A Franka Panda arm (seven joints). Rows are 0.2 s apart.
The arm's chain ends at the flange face. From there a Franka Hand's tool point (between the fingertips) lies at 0.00 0.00 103.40 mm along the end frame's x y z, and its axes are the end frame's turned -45 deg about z.
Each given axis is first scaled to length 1.
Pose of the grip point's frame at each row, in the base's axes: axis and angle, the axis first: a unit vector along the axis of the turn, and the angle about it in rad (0 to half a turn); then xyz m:
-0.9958 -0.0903 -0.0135 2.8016 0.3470 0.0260 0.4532
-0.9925 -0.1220 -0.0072 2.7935 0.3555 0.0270 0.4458
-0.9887 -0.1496 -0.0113 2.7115 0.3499 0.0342 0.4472
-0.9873 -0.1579 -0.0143 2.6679 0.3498 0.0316 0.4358
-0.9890 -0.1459 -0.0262 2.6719 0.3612 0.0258 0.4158
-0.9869 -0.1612 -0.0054 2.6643 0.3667 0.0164 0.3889
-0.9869 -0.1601 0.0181 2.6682 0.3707 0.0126 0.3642
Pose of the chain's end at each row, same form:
-0.9533 0.2973 0.0531 2.8174 0.3474 -0.0086 0.5506
-0.9619 0.2666 0.0605 2.8147 0.3584 -0.0082 0.5430
-0.9681 0.2395 0.0730 2.7361 0.3541 -0.0088 0.5412
-0.9697 0.2313 0.0789 2.6937 0.3545 -0.0154 0.5278
-0.9676 0.2432 0.0672 2.6883 0.3630 -0.0212 0.5079
-0.9697 0.2279 0.0878 2.6971 0.3733 -0.0306 0.4807
-0.9675 0.2284 0.1084 2.7186 0.3817 -0.0334 0.4562

